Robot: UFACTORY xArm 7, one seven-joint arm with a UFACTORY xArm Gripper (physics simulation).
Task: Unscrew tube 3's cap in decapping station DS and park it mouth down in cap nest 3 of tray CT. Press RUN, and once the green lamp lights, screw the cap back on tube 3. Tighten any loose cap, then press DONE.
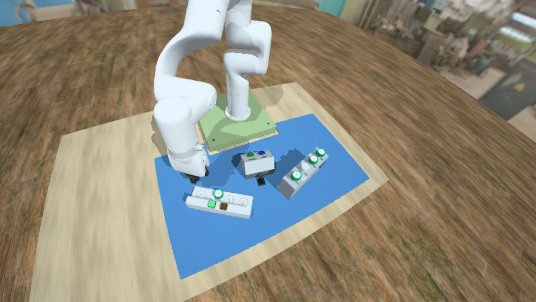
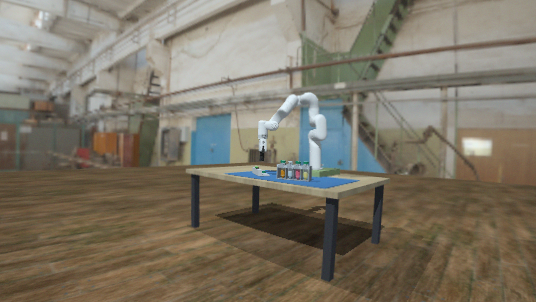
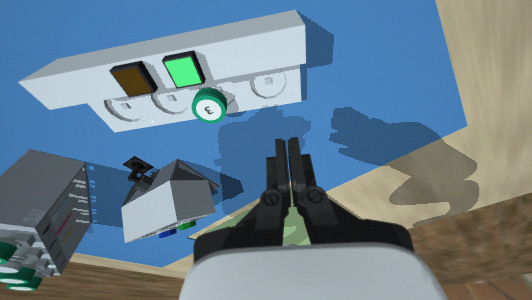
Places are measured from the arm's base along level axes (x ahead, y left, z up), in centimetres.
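Pixels of known places: gripper, fingertip midpoint: (image 1: 195,180) (image 2: 261,160) (image 3: 287,151); arm's base at its link origin: (image 1: 237,112) (image 2: 315,168).
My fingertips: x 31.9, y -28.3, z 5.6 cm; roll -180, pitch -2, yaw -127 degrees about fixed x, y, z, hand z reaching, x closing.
For each thing: its top centre in the pictures, then the offset to it from my fingertips. "spot": a spot on its surface instead. Level surfaces: height alone.
- Cap 3 at its top centre: (image 3: 208,110) (image 1: 218,193) dz -7.0, dx +4.2, dy +5.8 cm
- white tray CT at its top centre: (image 3: 176,109) (image 1: 219,197) (image 2: 260,167) dz -4.2, dx +7.0, dy +5.6 cm
- tray's green lamp at its top centre: (image 3: 183,72) (image 1: 211,203) dz -4.2, dx +8.2, dy +2.4 cm
- amber lamp at its top centre: (image 3: 132,82) (image 1: 223,206) dz -4.2, dx +10.5, dy +5.7 cm
- tube 3 at its top centre: (image 1: 305,166) (image 2: 290,161) dz +2.4, dx +11.4, dy +36.0 cm
- button box at its top centre: (image 3: 160,236) (image 1: 258,155) dz -1.1, dx -1.4, dy +24.0 cm
- blue RUN at its top centre: (image 3: 165,238) (image 1: 261,151) dz -2.0, dx -3.2, dy +26.6 cm
- green DONE at its top centre: (image 3: 185,230) (image 1: 250,153) dz -2.0, dx -3.9, dy +22.2 cm
- blue mat at its surface level: dz -9.5 cm
- black fitting at a spot on its surface: (image 3: 137,164) (image 1: 260,182) spot: dz -9.4, dx +5.5, dy +22.5 cm
My gripper (image 1: 199,177) (image 2: 262,158) (image 3: 287,151) is shut and empty, in the air near the tray's back edge. Cap 3 (image 1: 218,193) (image 3: 209,109), green with a white top reading 3, sits on a nest of the white tray CT (image 1: 237,211) (image 3: 250,47), label up. The tray's green lamp (image 1: 212,204) (image 3: 183,70) is bright; the amber lamp (image 1: 223,206) (image 3: 131,81) is dark. In station DS (image 1: 289,190) (image 3: 25,187), tube 3 (image 1: 306,166) (image 2: 290,171) stands uncapped between green-capped tubes. The button box (image 1: 259,166) (image 3: 150,215) has blue RUN (image 1: 262,153) (image 3: 167,233) and green DONE (image 1: 251,155) (image 3: 187,225).
The blue mat (image 1: 225,245) bears the tray, button box and station. The box stands between the tray and the station. A black fitting (image 1: 261,181) (image 3: 137,164) sticks out from the box. The arm's green base plate (image 1: 240,134) lies behind the box.
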